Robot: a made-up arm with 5 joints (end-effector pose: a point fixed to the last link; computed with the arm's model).
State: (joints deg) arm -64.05 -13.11 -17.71 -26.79 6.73
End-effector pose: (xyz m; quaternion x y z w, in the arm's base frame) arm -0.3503 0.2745 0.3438 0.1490 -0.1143 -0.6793 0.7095
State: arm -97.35 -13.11 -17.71 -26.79 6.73
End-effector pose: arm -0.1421 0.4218 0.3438 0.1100 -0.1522 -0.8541 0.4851
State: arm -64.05 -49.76 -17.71 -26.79 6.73
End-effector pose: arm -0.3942 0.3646 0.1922 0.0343 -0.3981 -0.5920 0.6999
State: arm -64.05 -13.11 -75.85 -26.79 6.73
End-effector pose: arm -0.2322 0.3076 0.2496 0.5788 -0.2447 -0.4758 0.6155
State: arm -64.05 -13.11 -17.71 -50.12 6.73
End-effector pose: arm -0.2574 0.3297 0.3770 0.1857 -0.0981 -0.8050 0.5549
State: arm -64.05 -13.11 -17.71 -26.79 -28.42
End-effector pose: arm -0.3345 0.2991 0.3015 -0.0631 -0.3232 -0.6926 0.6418
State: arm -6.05 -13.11 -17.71 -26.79 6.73
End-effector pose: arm -0.4184 -0.1516 0.3438 0.1857 -0.0277 -0.2502 0.9498
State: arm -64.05 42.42 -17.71 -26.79 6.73
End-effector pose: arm -0.2345 0.0365 0.3926 0.2906 0.3280 -0.6793 0.5887
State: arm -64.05 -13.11 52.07 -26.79 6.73
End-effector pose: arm -0.3320 0.3282 0.5168 -0.4058 0.0767 -0.6960 0.5874
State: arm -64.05 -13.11 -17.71 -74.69 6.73
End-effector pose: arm -0.1470 0.3407 0.4201 0.2160 -0.0767 -0.9014 0.3674
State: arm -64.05 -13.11 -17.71 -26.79 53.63
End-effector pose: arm -0.3570 0.2110 0.3665 0.4070 0.1775 -0.5639 0.6963
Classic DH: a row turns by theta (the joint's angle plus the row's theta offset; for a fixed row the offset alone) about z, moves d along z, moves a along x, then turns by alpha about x. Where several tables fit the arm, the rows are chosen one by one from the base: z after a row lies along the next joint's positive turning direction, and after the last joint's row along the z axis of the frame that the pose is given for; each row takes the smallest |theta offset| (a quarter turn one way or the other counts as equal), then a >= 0, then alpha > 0; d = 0 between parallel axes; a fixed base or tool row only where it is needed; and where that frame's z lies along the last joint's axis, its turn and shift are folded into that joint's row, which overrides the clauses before.
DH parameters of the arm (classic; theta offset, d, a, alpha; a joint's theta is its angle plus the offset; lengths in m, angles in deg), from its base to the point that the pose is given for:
joint 1: 0 0.1168 -0.2214 -90
joint 2: -90 -0.0475 0.3218 90
joint 3: -90 -0.1507 0.0993 -90
joint 4: -90 -0.0775 0.1621 90
joint 5: 0 -0.1762 0.0623 -90
tool (fixed): 180 0.0581 0 0

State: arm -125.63 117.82 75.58 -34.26 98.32
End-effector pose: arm -0.2329 -0.1214 -0.0926 -0.4068 -0.9020 0.0038 0.1445
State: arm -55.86 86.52 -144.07 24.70 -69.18
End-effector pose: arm 0.2477 0.1885 0.1216 -0.1568 0.2594 0.9442 0.1287
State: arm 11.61 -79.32 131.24 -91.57 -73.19
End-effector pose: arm -0.4577 -0.3299 0.1528 0.5713 0.4950 0.3849 0.5295
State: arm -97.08 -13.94 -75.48 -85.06 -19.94
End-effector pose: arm 0.0719 0.3636 0.5250 0.4491 -0.1670 -0.8772 0.0312
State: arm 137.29 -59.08 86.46 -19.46 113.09
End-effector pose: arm 0.5797 -0.3922 0.4133 -0.1797 0.1527 0.3965 0.8872
